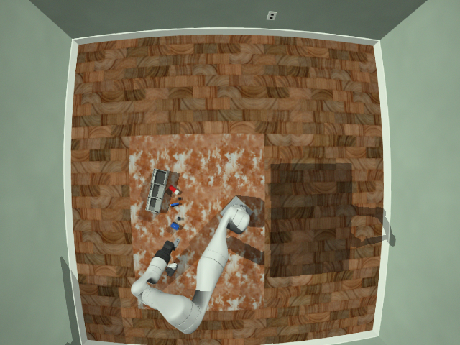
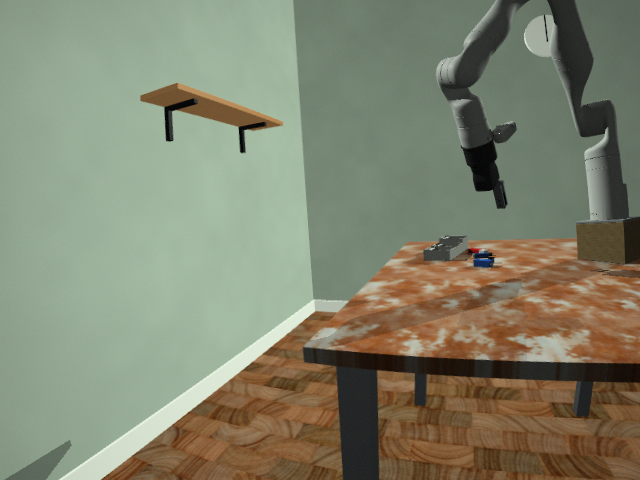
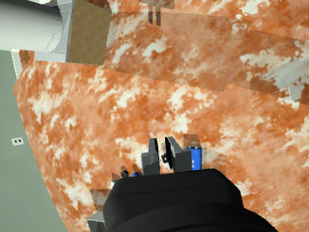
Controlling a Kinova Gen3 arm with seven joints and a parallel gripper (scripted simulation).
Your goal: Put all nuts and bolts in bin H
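The grey bin rack is 13 cm ahead of my hand, 26 cm to the right of it and 15 cm below it. Also, from my hand: dark nut 21 cm to the right, 17 cm below; blue stick 3 cm ahead, 18 cm to the right, 17 cm below; blue box 3 cm ahead, 4 cm to the right, 17 cm below.
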